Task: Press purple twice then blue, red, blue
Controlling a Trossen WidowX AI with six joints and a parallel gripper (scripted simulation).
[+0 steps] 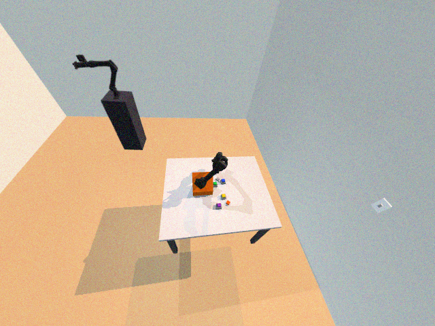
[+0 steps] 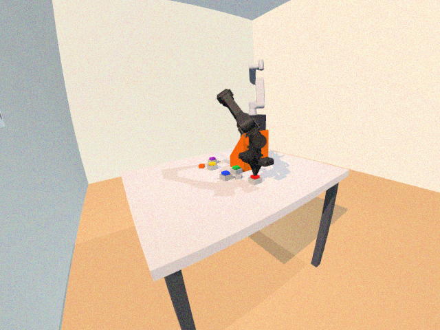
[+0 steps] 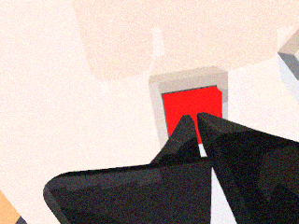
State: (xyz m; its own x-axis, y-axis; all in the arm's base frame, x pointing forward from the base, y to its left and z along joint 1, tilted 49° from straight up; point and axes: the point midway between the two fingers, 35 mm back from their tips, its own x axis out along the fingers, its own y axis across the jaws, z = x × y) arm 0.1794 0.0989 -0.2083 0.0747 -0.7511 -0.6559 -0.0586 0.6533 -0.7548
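My gripper tip is 1 cm above the red button. The rest, counted from my gripper tip: blue button 13 cm to the right, 9 cm ahead; yellow button 31 cm to the right, 7 cm ahead; green button 17 cm to the right.
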